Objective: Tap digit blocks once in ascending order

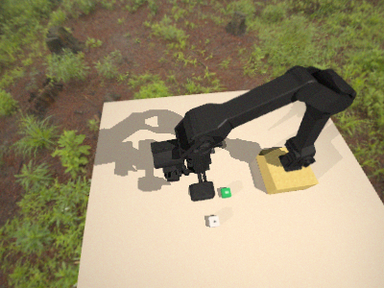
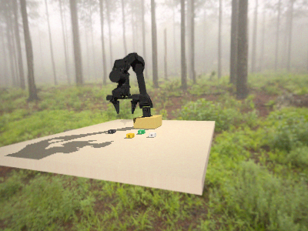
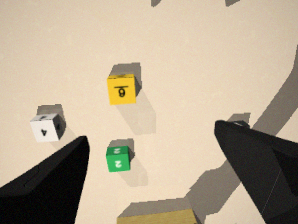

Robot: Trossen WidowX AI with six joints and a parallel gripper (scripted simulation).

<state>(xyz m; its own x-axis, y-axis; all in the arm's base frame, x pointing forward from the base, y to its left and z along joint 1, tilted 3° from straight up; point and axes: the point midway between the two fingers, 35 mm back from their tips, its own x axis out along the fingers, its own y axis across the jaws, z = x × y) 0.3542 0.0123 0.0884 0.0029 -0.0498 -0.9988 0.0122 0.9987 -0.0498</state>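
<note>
Now: gripper tip 90 mm past the black block, 140 mm to the left of it and 110 mm above it. Round my gripper tip: green block (110 mm behind, 50 mm to the left, 110 mm below); then yellow block (20 mm to the left, 110 mm below); then white block (40 mm behind, 130 mm to the left, 110 mm below).
</note>
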